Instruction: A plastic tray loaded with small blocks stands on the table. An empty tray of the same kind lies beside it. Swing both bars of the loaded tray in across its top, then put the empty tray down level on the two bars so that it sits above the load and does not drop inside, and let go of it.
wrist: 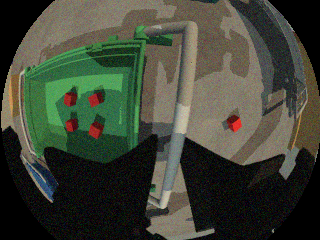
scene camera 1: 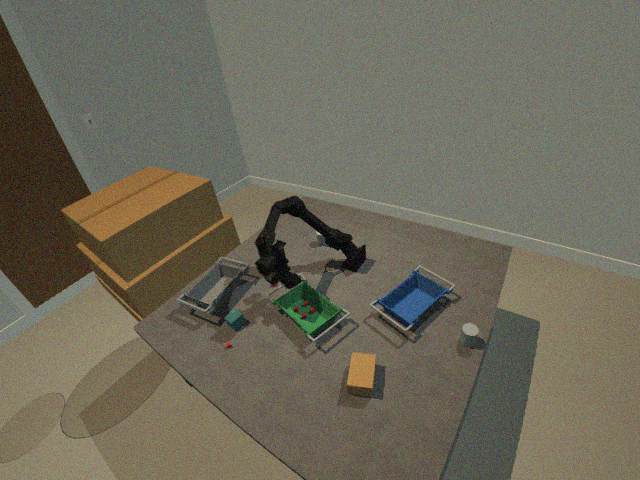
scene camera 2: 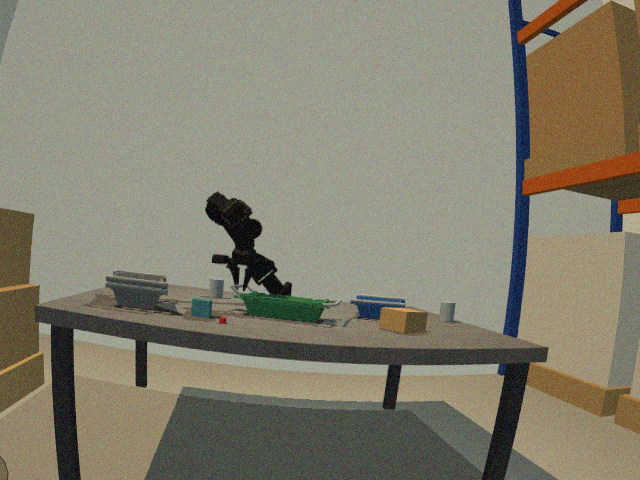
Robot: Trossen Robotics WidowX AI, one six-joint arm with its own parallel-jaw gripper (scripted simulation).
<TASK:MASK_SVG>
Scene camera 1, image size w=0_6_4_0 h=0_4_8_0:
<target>blue tray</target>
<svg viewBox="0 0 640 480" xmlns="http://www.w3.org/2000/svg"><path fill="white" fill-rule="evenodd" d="M456 285L419 265L416 269L412 270L413 274L409 275L404 282L386 296L383 296L382 299L376 298L369 306L406 332L415 326L413 322L418 322L418 319L440 298L444 298L445 293L449 295ZM375 305L379 303L386 312L407 327L399 325L388 315L377 309ZM419 268L452 285L452 287L448 290L418 273Z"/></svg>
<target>orange box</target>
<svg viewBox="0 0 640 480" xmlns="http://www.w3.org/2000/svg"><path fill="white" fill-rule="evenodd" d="M352 352L347 380L348 394L372 397L376 372L376 354Z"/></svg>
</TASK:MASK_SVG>
